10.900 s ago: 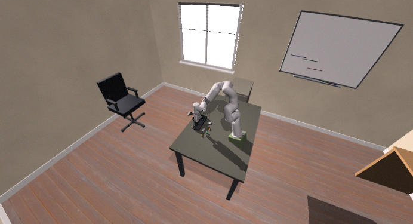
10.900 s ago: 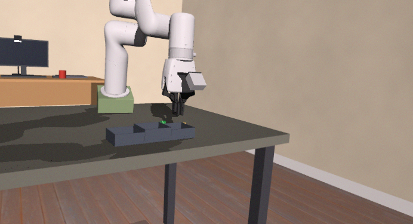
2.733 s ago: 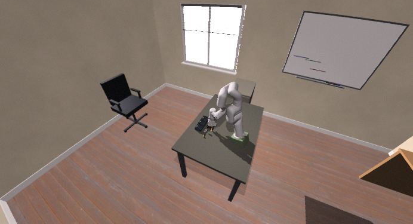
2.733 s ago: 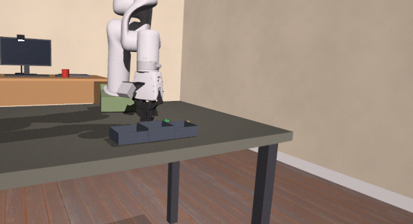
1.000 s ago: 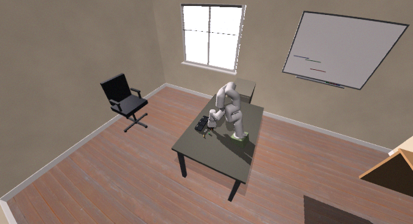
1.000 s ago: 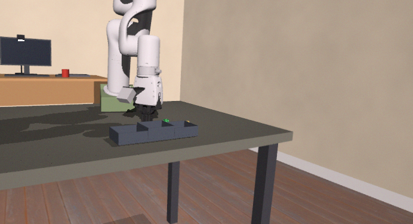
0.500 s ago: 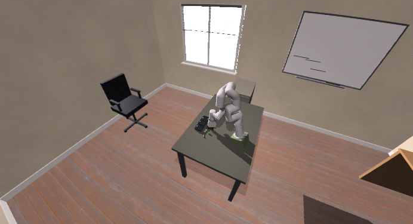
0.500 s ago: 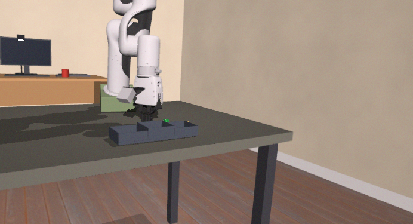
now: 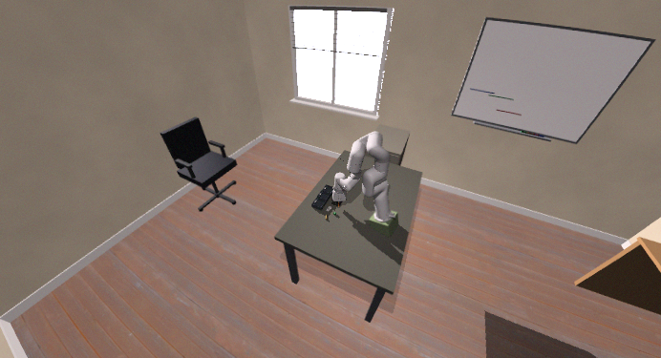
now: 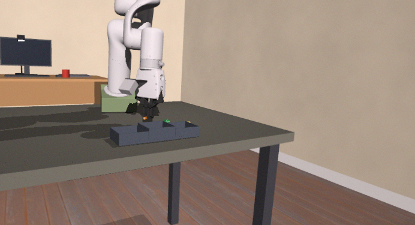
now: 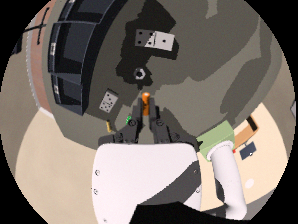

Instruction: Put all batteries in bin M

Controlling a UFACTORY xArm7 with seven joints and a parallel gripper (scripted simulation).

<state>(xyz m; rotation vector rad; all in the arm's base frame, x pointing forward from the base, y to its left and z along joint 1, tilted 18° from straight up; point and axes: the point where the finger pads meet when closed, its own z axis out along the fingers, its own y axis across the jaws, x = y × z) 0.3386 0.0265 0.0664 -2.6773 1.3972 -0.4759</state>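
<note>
My hand is 150 mm short of the three joined dark bins, 30 mm to the left of it and 30 mm above it. From my hand the other things lie so: dark ring: 30 mm ahead, 30 mm to the right, 40 mm below; then green piece: 10 mm behind, 70 mm to the left, 40 mm below; then orange battery: 20 mm below.
</note>
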